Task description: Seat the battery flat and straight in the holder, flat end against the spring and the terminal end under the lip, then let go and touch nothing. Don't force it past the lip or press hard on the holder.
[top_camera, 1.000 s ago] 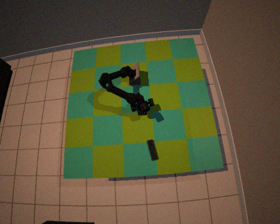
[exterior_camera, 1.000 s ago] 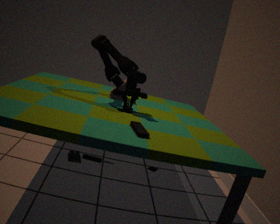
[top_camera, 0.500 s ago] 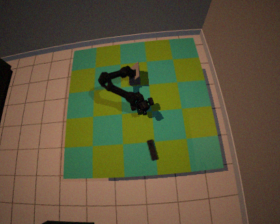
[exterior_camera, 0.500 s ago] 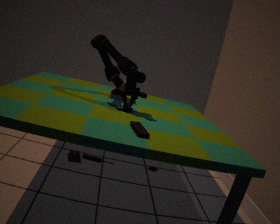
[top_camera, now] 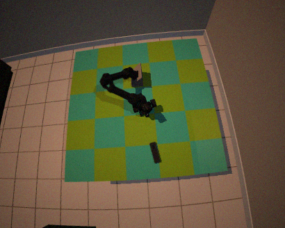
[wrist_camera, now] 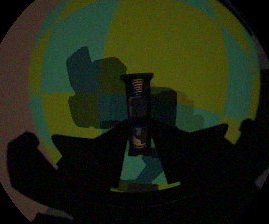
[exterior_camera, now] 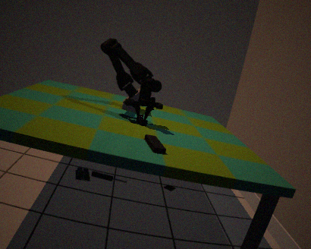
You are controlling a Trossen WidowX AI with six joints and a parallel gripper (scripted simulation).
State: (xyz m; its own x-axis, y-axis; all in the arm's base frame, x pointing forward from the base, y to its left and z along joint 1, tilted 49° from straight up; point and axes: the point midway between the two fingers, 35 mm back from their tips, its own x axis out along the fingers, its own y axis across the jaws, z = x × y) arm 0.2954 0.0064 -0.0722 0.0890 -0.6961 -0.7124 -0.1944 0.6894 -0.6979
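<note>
Now: the battery 1 cm above my gripper tip.
</note>
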